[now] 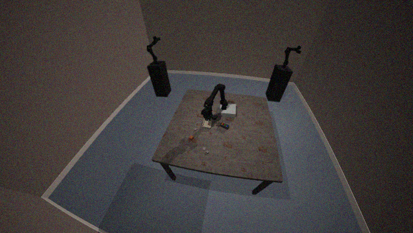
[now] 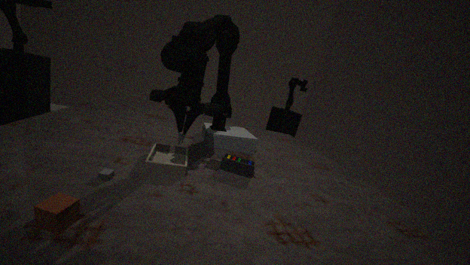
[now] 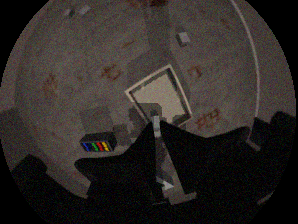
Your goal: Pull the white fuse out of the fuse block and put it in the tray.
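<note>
The white fuse is 1 cm below my gripper tip. The rest, counted from my gripper tip: white tray: 1 cm behind, 2 cm to the right, 9 cm below; then orange cube: 22 cm ahead, 17 cm to the right, 8 cm below.
</note>
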